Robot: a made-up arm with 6 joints. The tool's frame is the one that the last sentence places. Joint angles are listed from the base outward.
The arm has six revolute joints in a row. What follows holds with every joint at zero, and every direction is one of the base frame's.
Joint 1 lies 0.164 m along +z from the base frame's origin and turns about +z.
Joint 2 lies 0.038 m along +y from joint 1 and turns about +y.
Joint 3 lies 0.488 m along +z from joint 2 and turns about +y.
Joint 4 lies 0.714 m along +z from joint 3 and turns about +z.
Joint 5 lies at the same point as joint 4 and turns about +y.
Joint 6 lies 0.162 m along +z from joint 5 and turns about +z.
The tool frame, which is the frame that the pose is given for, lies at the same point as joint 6; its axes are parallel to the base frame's.
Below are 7 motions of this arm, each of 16 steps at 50 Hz.
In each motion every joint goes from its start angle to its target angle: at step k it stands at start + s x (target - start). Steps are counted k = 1, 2, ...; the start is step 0. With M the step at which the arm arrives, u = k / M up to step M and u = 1 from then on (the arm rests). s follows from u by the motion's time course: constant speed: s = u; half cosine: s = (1 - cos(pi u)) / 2; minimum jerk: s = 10 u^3 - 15 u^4 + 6 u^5.
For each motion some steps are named. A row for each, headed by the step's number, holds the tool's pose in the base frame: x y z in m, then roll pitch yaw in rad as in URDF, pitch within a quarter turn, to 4 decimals.
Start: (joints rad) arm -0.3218 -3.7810 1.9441 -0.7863 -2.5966 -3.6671
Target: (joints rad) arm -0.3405 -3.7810 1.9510 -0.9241 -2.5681 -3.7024
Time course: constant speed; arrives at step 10
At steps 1, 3, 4, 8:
1: -0.2047 0.1726 -0.4353 -2.0566 -1.2971 -1.0380
3: -0.2043 0.1758 -0.4336 -2.0117 -1.2824 -1.0728
4: -0.2041 0.1773 -0.4327 -1.9904 -1.2750 -1.0889
8: -0.2035 0.1836 -0.4289 -1.9122 -1.2449 -1.1466

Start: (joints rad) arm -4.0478 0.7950 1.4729 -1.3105 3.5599 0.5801
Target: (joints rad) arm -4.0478 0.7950 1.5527 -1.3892 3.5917 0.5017
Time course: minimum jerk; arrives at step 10
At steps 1, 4, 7, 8, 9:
1: -0.5690 0.5615 0.1550 -0.7116 0.4934 -2.5301
4: -0.5648 0.5532 0.1428 -0.6923 0.5038 -2.5285
7: -0.5572 0.5387 0.1227 -0.6610 0.5215 -2.5250
8: -0.5556 0.5357 0.1187 -0.6548 0.5251 -2.5242
9: -0.5548 0.5342 0.1168 -0.6519 0.5268 -2.5238

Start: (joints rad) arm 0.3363 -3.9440 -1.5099 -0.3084 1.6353 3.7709
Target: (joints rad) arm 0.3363 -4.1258 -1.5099 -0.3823 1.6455 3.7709
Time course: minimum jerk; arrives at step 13
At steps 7, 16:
7: 0.9156 0.3015 0.2882 -2.8136 -0.7784 -0.5973
16: 0.9035 0.2923 0.3633 -2.7409 -0.8356 -0.6754

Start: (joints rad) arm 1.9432 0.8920 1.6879 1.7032 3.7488 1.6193
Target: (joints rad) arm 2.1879 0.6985 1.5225 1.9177 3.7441 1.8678
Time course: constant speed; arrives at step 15
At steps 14, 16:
14: -0.3857 0.6491 0.1478 0.7402 -1.0465 1.9740
16: -0.3986 0.6453 0.1614 0.7506 -1.0789 1.9782

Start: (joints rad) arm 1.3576 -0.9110 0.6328 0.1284 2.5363 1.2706
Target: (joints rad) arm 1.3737 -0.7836 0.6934 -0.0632 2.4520 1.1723
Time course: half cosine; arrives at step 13
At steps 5, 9, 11, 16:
5: -0.1272 -0.3876 1.0689 2.3232 0.2612 -3.0600
9: -0.1009 -0.3168 1.0954 2.3751 0.2653 -3.0952
11: -0.0919 -0.2921 1.1030 2.3940 0.2691 -3.1070
16: -0.0887 -0.2832 1.1056 2.4010 0.2708 -3.1112

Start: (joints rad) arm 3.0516 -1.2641 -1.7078 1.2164 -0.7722 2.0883
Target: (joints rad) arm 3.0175 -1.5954 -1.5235 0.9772 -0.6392 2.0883
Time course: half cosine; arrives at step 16
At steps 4, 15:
4: 0.5567 0.0117 -0.5407 2.4577 -0.1968 3.0424
15: 0.4560 -0.0140 -0.6914 2.5709 -0.2763 -3.1034

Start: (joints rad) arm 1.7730 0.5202 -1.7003 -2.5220 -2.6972 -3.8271
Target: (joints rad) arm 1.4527 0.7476 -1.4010 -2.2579 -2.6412 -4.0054
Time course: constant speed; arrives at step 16
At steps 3, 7, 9, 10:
3: -0.0509 -0.2246 0.8933 -1.6936 0.2660 0.3877
7: -0.0777 -0.1532 0.9368 -1.8253 0.2030 0.3278
9: -0.0871 -0.1142 0.9558 -1.8900 0.1756 0.3056
10: -0.0906 -0.0940 0.9645 -1.9221 0.1632 0.2964

